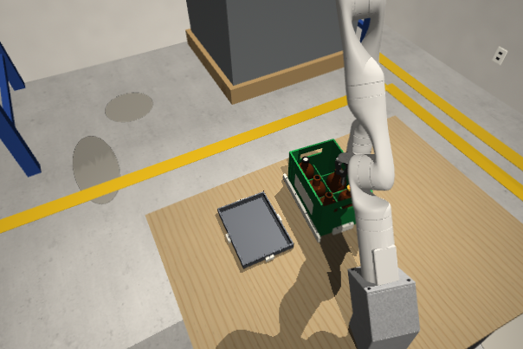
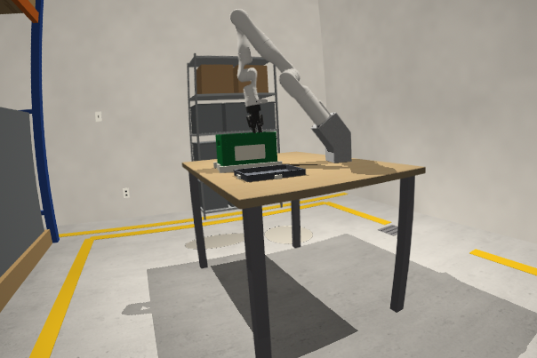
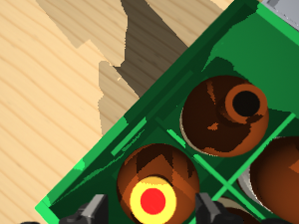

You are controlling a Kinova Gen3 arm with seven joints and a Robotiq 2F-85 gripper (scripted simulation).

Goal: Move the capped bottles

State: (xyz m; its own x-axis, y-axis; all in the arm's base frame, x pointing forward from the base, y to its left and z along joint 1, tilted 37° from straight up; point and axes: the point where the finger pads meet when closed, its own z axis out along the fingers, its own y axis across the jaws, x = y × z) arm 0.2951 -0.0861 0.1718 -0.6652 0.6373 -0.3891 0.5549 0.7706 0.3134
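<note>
Right now my hand is 9 cm above the brown bottle. The rest, counted from my hand: green crate (8 cm ahead, 5 cm to the left, 9 cm below); grey tray (3 cm ahead, 34 cm to the left, 17 cm below).
</note>
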